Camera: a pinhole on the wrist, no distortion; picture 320 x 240 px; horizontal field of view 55.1 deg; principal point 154.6 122.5 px. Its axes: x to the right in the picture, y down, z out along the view. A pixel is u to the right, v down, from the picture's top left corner.
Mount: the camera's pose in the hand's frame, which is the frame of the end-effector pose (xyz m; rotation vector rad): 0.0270 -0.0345 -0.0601 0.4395 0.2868 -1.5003
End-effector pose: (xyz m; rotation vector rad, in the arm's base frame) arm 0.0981 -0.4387 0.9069 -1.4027 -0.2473 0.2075
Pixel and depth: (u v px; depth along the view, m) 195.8 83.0 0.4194
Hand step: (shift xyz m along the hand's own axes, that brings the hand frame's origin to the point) -0.0592 -0.2743 0.2820
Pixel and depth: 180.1 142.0 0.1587
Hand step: 0.0243 -0.1175 0.0761
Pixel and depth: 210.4 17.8 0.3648
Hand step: -0.1241 -0.2597 0.2217
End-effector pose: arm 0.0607 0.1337 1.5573 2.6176 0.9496 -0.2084
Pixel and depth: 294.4 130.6 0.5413
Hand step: 0.0096 -0.4982 0.3124
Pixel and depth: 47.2 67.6 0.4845
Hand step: -0.1107 -0.1023 0.4374
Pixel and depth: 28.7 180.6 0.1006
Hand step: 0.0349 -0.0426 0.0497
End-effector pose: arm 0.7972 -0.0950 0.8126 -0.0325 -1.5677 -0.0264
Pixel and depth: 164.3 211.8 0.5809
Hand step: 0.1467 -0.3098 0.4655
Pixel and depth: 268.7 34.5 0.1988
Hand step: -0.0423 -0.1908 0.0777
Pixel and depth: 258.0 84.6 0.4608
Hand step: -0.0598 -0.3814 0.2743
